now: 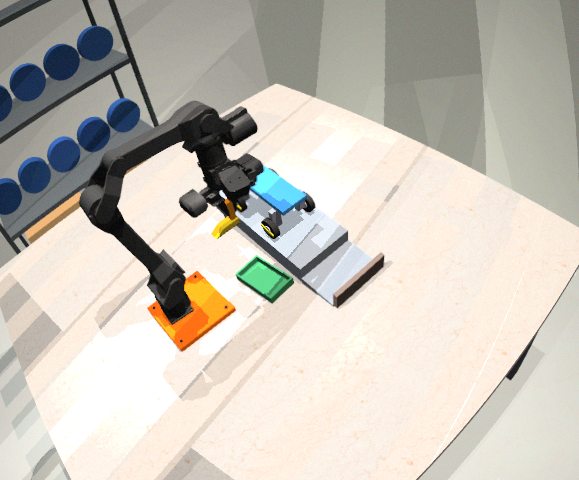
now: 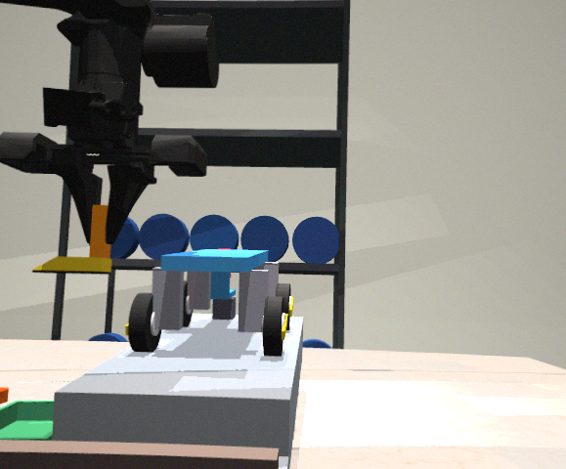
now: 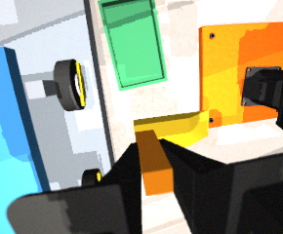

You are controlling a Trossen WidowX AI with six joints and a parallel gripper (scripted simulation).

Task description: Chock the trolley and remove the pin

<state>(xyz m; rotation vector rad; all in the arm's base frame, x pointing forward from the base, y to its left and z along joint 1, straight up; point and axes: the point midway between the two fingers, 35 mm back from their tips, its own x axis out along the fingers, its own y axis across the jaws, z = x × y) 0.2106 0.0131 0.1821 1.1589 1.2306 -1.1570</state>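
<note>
The red-headed stop pin is 9 cm ahead of my gripper tip, 14 cm to the left of it and 3 cm below it. The rest, counted from my gripper tip: yellow chock (2 cm behind, 1 cm below); grey ramp (12 cm ahead, 2 cm to the left, 11 cm below); trolley (11 cm ahead, 3 cm to the left, 5 cm below).
</note>
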